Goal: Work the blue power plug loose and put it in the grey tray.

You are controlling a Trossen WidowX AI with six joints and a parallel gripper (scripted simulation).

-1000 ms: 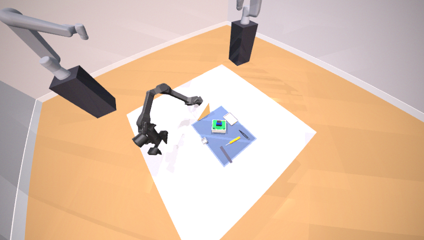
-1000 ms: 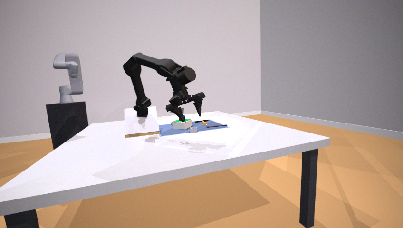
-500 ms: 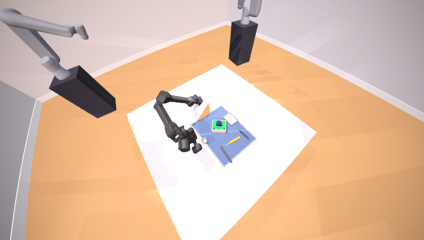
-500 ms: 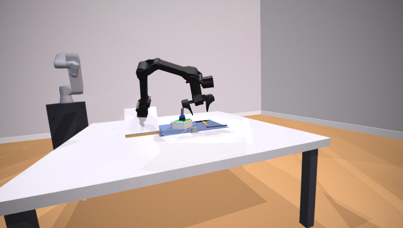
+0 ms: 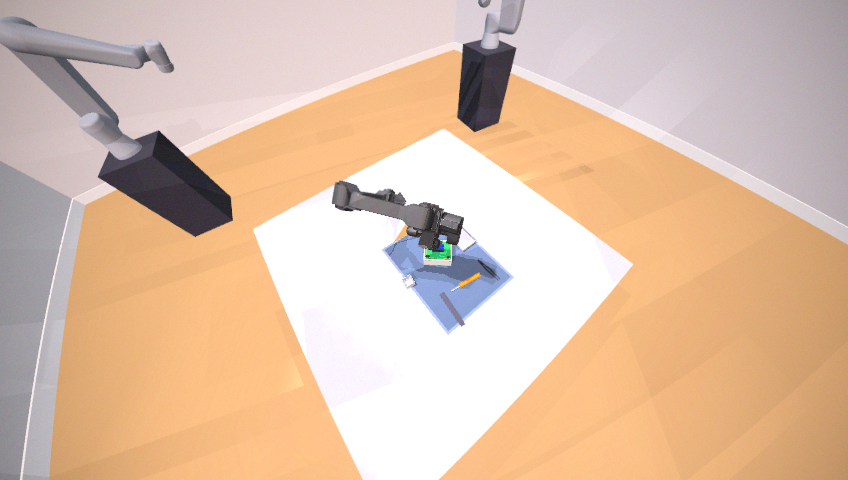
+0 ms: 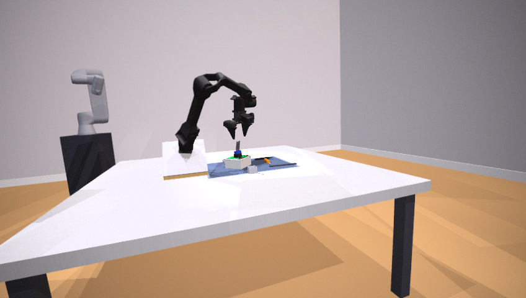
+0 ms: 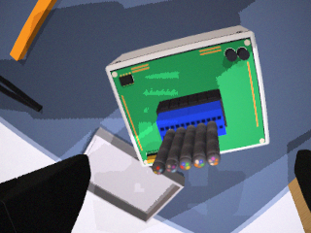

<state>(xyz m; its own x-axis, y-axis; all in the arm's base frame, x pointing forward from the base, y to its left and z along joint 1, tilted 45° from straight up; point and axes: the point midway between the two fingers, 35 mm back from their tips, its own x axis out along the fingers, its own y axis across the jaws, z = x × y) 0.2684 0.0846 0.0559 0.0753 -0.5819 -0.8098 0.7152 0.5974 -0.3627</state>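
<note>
Now: gripper tip 1 cm past the blue power plug, 2 cm to the right of it and 8 cm above it. Round my gripper tip: blue mat (4 cm ahead, 2 cm to the left, 16 cm below); then dark bar (22 cm ahead, 6 cm to the right, 16 cm below).
</note>
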